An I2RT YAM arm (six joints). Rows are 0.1 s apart.
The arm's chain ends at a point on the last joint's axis. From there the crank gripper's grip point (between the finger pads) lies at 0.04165 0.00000 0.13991 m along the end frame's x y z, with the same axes.
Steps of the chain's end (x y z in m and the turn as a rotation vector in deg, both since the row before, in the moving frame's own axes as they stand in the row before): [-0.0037 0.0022 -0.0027 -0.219 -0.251 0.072]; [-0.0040 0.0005 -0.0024 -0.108 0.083 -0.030]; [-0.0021 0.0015 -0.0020 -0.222 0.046 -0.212]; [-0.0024 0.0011 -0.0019 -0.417 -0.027 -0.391]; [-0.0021 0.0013 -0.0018 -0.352 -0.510 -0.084]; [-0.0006 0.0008 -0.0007 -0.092 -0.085 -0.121]
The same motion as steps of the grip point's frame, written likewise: [-0.0043 0.0028 -0.0025 -0.219 -0.251 0.072]; [-0.0038 0.0007 -0.0025 -0.108 0.083 -0.030]; [-0.0020 0.0019 -0.0020 -0.222 0.046 -0.212]; [-0.0025 0.0018 -0.0019 -0.417 -0.027 -0.391]; [-0.0033 0.0021 -0.0014 -0.352 -0.510 -0.084]; [-0.0008 0.0009 -0.0006 -0.092 -0.085 -0.121]
